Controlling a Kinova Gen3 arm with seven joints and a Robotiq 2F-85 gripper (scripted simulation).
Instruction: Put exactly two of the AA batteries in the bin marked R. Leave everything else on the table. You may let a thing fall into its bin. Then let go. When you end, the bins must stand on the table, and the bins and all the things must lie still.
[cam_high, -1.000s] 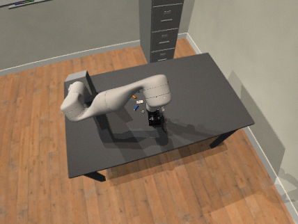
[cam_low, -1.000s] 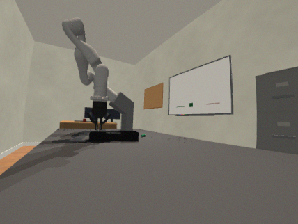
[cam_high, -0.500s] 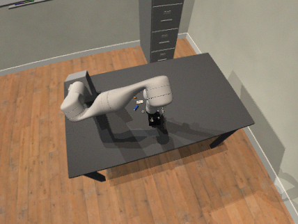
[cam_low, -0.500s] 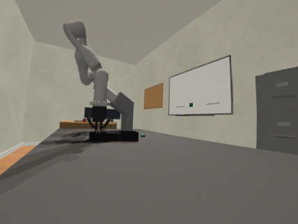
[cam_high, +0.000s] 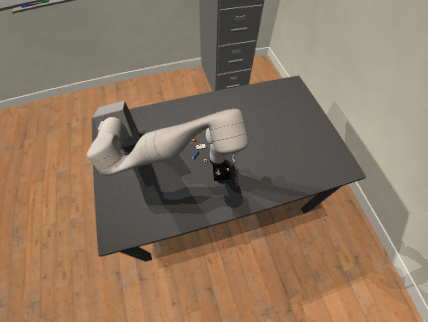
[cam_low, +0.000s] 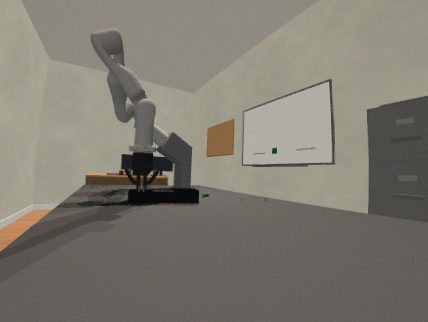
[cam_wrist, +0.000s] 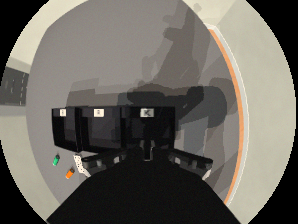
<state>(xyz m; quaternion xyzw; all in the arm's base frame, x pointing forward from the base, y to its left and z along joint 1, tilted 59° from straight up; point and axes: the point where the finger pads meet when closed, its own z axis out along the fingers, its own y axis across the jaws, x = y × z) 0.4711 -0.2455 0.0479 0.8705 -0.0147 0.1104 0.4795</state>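
The black bin is 30 mm ahead of my hand, 80 mm to the left of it and 10 mm below it. Also, from my hand: grey ring (40 mm behind, 90 mm to the left, 30 mm below); then white block (50 mm behind, 180 mm to the left, 30 mm below); then blue AA battery (90 mm behind, 130 mm to the left, 30 mm below).
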